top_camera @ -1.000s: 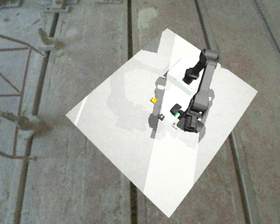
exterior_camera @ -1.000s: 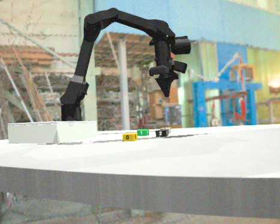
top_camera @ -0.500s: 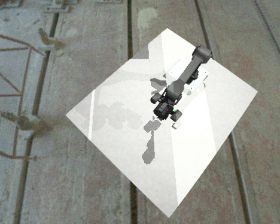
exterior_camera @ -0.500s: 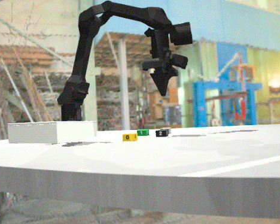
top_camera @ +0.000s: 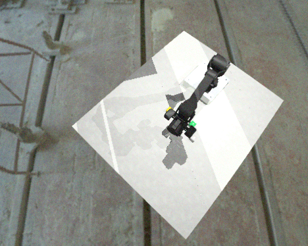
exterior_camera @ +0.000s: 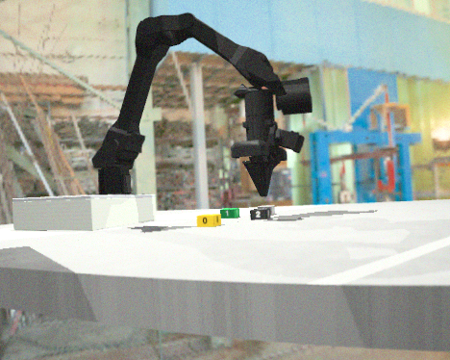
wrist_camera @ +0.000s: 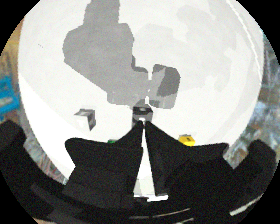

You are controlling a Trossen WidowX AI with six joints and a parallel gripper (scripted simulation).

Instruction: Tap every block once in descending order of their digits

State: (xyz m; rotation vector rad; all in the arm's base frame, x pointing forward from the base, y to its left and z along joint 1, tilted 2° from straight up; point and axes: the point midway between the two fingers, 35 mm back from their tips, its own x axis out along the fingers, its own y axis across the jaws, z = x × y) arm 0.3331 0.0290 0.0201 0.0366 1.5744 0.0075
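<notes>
Right now my gripper tip is 30 mm above the black block and 10 mm past it. The rest, counted from my gripper tip: yellow block: 110 mm to the right, 70 mm behind, 30 mm below; then green block: 90 mm behind, 50 mm to the left, 30 mm below.
</notes>
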